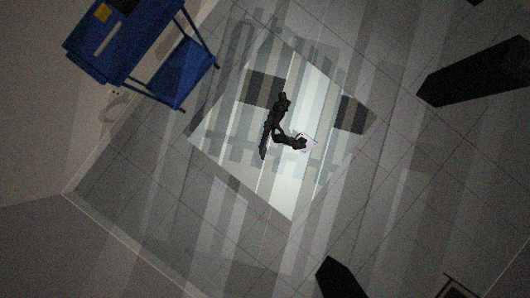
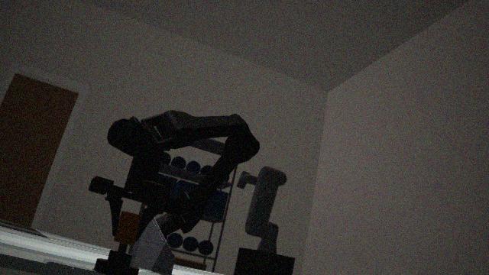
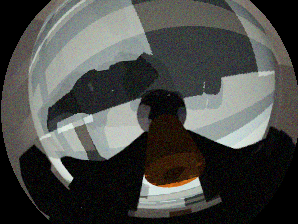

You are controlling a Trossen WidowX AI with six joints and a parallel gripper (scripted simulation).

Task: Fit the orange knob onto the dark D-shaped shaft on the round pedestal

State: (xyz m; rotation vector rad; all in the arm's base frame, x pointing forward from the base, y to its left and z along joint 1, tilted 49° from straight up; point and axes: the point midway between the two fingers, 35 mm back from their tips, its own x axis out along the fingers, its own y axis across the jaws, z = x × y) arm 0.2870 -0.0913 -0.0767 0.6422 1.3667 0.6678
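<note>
Now: gripper tip 2 cm below the orange knob. Also, from my gripper tip: dark round pedestal: 4 cm below.
</note>
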